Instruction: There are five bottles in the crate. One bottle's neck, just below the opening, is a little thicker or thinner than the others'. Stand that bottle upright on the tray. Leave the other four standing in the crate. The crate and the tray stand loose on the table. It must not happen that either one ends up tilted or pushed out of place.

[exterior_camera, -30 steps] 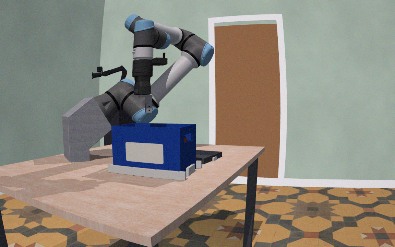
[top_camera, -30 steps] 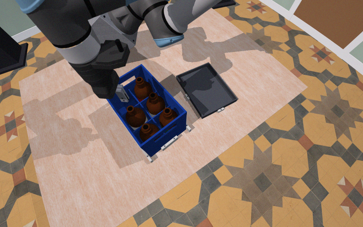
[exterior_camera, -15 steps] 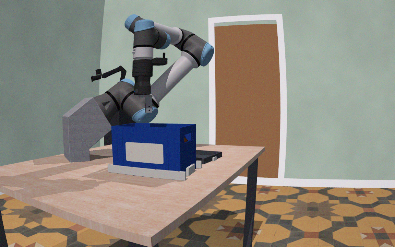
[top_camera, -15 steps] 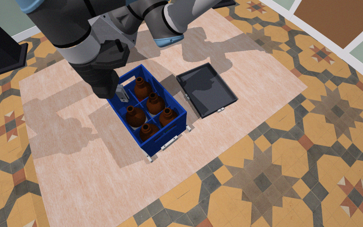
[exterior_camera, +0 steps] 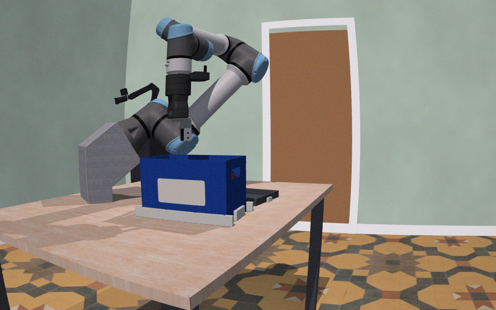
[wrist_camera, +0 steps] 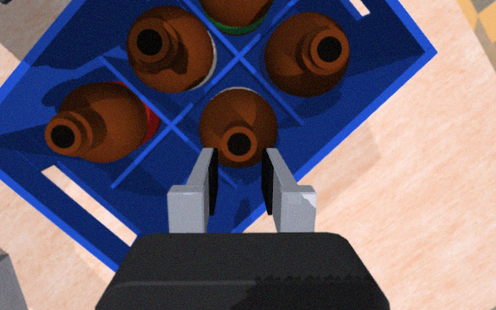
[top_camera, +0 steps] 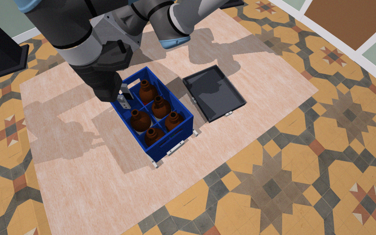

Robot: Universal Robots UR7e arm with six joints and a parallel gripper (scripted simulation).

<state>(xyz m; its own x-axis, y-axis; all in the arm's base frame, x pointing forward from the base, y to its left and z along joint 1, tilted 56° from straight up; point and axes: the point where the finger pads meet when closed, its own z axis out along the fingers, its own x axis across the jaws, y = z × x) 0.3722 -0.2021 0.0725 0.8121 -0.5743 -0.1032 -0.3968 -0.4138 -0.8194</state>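
Now: hand 1 cm past the blue crate, 4 cm to the right of it and 16 cm above it. Also, from my hand: glass bottle (11 cm behind, 6 cm to the left, 15 cm below); dark tray (7 cm behind, 34 cm to the left, 23 cm below).
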